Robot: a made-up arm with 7 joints. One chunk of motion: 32 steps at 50 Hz.
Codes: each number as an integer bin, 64 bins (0 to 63) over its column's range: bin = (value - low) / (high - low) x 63, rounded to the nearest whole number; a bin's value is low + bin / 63 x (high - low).
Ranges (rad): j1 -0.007..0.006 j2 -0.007..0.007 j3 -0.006..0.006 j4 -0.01..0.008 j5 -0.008..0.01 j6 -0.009..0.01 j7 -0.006..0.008
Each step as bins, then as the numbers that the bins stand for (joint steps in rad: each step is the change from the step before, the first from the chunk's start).
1 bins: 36 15 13 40 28 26 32
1 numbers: 0.00043 -0.00367 -0.00352 0.00143 0.00000 -0.00116 0.00111
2 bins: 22 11 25 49 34 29 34
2 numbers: -0.00246 -0.00456 -0.00124 0.00400 0.00171 -0.00025 0.00156
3 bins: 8 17 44 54 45 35 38
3 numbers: -0.00535 -0.00322 0.00238 0.00543 0.00486 0.00156 0.00244
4 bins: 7 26 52 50 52 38 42
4 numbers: -0.00556 -0.00122 0.00390 0.00429 0.00686 0.00246 0.00333
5 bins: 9 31 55 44 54 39 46
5 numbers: -0.00514 -0.00011 0.00448 0.00257 0.00743 0.00276 0.00422
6 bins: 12 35 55 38 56 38 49
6 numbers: -0.00452 0.00078 0.00448 0.00086 0.00800 0.00246 0.00489
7 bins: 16 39 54 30 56 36 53
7 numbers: -0.00370 0.00167 0.00429 -0.00143 0.00800 0.00186 0.00578
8 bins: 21 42 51 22 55 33 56
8 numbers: -0.00267 0.00233 0.00371 -0.00371 0.00771 0.00095 0.00644
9 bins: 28 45 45 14 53 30 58
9 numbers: -0.00122 0.00300 0.00257 -0.00600 0.00714 0.00005 0.00689
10 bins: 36 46 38 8 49 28 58
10 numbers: 0.00043 0.00322 0.00124 -0.00771 0.00600 -0.00056 0.00689
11 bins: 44 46 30 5 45 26 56
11 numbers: 0.00208 0.00322 -0.00029 -0.00857 0.00486 -0.00116 0.00644
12 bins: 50 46 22 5 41 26 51
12 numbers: 0.00332 0.00322 -0.00181 -0.00857 0.00371 -0.00116 0.00533
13 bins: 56 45 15 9 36 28 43
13 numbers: 0.00456 0.00300 -0.00314 -0.00743 0.00229 -0.00056 0.00356
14 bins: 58 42 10 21 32 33 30
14 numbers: 0.00497 0.00233 -0.00410 -0.00400 0.00114 0.00095 0.00067
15 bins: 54 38 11 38 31 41 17
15 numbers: 0.00414 0.00144 -0.00390 0.00086 0.00086 0.00337 -0.00222
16 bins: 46 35 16 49 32 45 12
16 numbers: 0.00249 0.00078 -0.00295 0.00400 0.00114 0.00457 -0.00333
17 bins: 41 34 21 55 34 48 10
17 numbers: 0.00146 0.00056 -0.00200 0.00571 0.00171 0.00548 -0.00378
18 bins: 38 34 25 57 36 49 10
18 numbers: 0.00084 0.00056 -0.00124 0.00629 0.00229 0.00578 -0.00378
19 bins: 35 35 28 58 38 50 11
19 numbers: 0.00022 0.00078 -0.00067 0.00657 0.00286 0.00608 -0.00356
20 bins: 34 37 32 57 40 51 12
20 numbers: 0.00002 0.00122 0.00010 0.00629 0.00343 0.00638 -0.00333
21 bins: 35 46 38 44 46 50 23
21 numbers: 0.00022 0.00322 0.00124 0.00257 0.00514 0.00608 -0.00089
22 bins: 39 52 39 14 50 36 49
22 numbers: 0.00105 0.00456 0.00143 -0.00600 0.00629 0.00186 0.00489
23 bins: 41 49 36 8 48 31 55
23 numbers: 0.00146 0.00389 0.00086 -0.00771 0.00571 0.00035 0.00622
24 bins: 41 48 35 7 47 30 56
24 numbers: 0.00146 0.00367 0.00067 -0.00800 0.00543 0.00005 0.00644
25 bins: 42 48 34 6 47 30 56
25 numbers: 0.00167 0.00367 0.00048 -0.00829 0.00543 0.00005 0.00644
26 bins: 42 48 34 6 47 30 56
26 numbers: 0.00167 0.00367 0.00048 -0.00829 0.00543 0.00005 0.00644
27 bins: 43 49 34 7 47 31 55
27 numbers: 0.00187 0.00389 0.00048 -0.00800 0.00543 0.00035 0.00622
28 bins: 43 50 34 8 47 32 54
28 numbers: 0.00187 0.00411 0.00048 -0.00771 0.00543 0.00065 0.00600
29 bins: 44 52 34 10 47 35 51
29 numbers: 0.00208 0.00456 0.00048 -0.00714 0.00543 0.00156 0.00533
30 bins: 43 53 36 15 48 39 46
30 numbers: 0.00187 0.00478 0.00086 -0.00571 0.00571 0.00276 0.00422
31 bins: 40 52 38 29 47 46 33
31 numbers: 0.00125 0.00456 0.00124 -0.00171 0.00543 0.00487 0.00133
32 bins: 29 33 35 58 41 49 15
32 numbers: -0.00102 0.00033 0.00067 0.00657 0.00371 0.00578 -0.00267
